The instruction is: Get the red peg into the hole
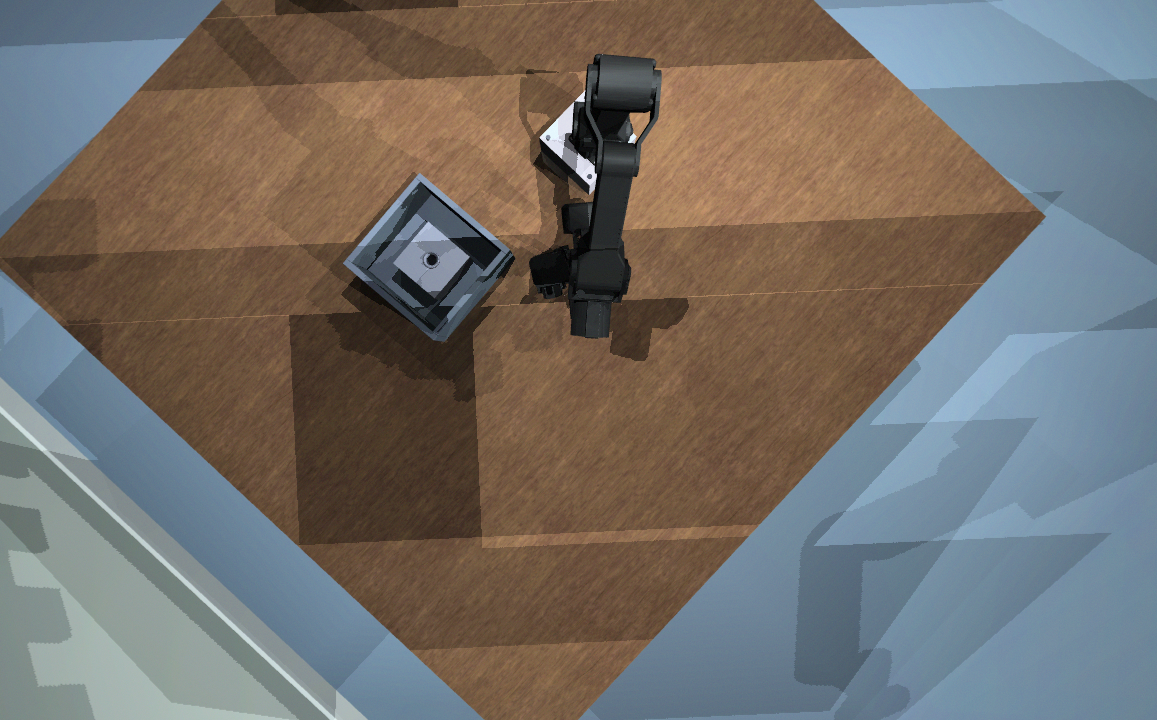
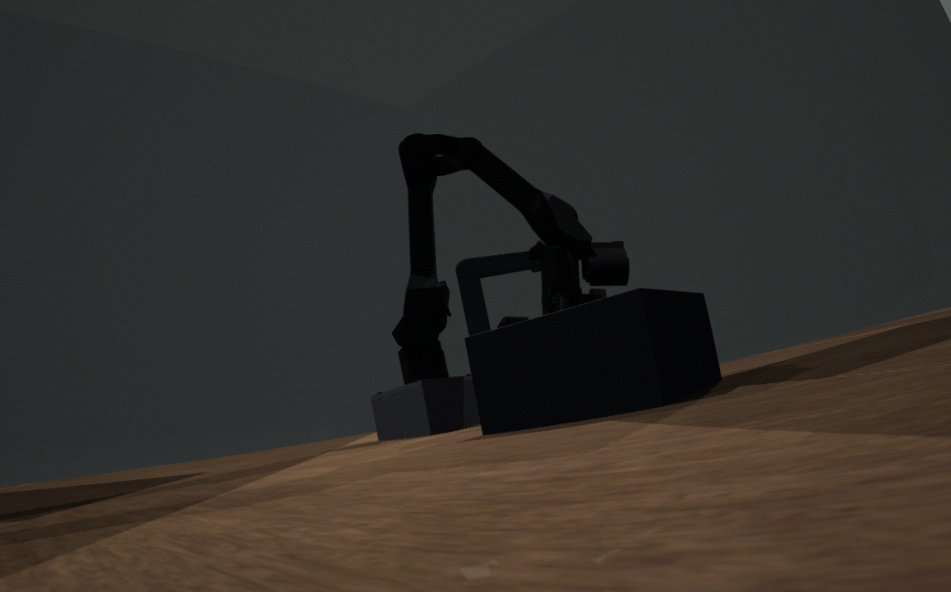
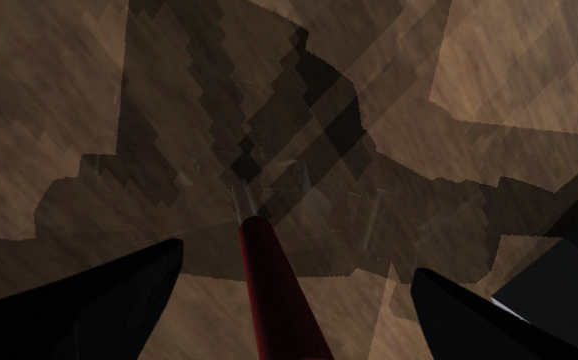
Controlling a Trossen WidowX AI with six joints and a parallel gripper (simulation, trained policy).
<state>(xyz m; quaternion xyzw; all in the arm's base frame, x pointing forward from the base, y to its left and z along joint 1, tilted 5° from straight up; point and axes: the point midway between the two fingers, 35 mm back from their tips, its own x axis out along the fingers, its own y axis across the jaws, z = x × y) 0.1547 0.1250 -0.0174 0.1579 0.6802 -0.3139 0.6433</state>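
The red peg lies 10 mm ahead of my gripper tip, 10 mm to the left of it and 20 mm above it. From my gripper tip the other things lie so: plate 180 mm ahead, 170 mm to the right, 20 mm above; grey box 180 mm ahead, 170 mm to the right.
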